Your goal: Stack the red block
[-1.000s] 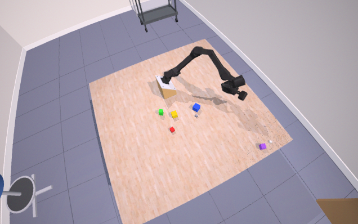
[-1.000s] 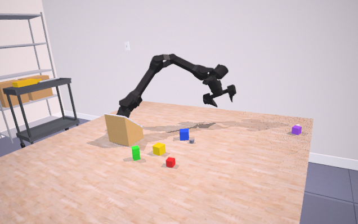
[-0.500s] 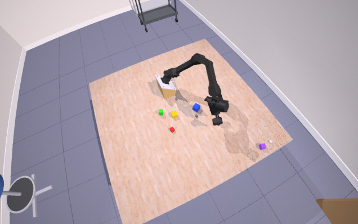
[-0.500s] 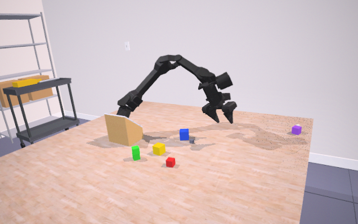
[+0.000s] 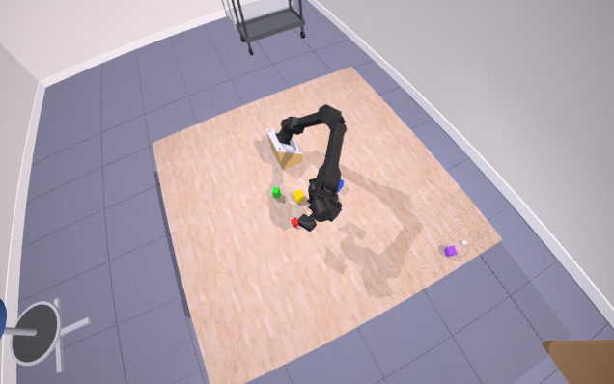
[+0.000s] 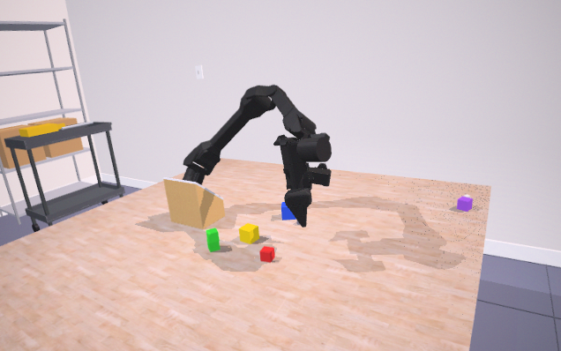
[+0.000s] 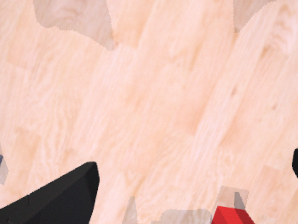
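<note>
My gripper tip is 6 cm past the red block, 9 cm to the left of it and 7 cm above it. Round my gripper tip: small grey piece (10 cm behind, 12 cm to the left, 8 cm below); then blue block (16 cm behind, 15 cm to the left, 6 cm below); then yellow block (17 cm behind, 3 cm to the right, 6 cm below).
</note>
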